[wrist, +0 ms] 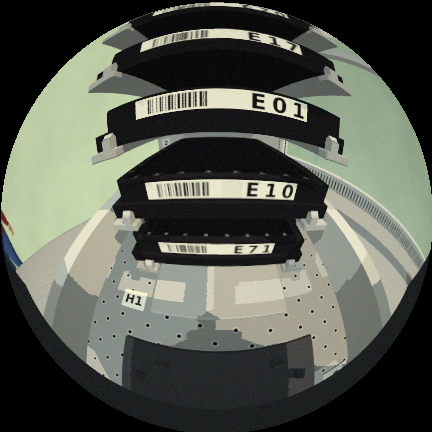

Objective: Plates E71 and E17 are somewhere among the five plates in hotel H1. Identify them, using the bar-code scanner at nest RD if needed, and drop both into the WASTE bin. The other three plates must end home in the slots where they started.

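Places are measured from the arm's base along level axes (x left, y back, z up), in millimetres.
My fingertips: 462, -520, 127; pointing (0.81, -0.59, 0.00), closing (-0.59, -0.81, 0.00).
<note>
For each thing: its top centre in the pictures, then the offset to it from my fingertips, as dx, dy, dz. "spot": a spot on its surface instead. Level surfaces: height alone.
- Hotel H1, surface spot: (332, 150) spot: -75, +11, +38
- plate E71, middle of its top: (217, 181) +1, -1, -4
- plate E10, middle of its top: (219, 144) +0, -2, +24
- plate E01, middle of its top: (219, 106) +0, -2, +52
- plate E17, middle of its top: (219, 73) +0, -2, +80
- H1 tag, middle of its top: (133, 299) +13, +110, -114
- perforated deck, its level: dz -114
- slatted grey rail, surface spot: (370, 206) spot: -190, -484, -91
Hotel H1 (332, 150) holds five black plates in a stack. From below they are plate E71 (217, 257), plate E10 (220, 207), plate E01 (220, 125), plate E17 (220, 67) and a top plate (220, 21) whose label is partly cut off by the view's edge. My gripper (216, 176) is at the level of plate E10, one finger on each side, and is shut on it. Plate E10 still sits at its slot's grey tabs. The finger pads are mostly hidden at the plate's sides. Scanner nest RD and the WASTE bin do not show.
Plate E01 hangs close above plate E10, and plate E71 is close below. The H1 tag (134, 300) lies on the perforated deck (257, 337). A slatted grey rail (370, 206) curves at the right. Something red and blue shows at the far left edge.
</note>
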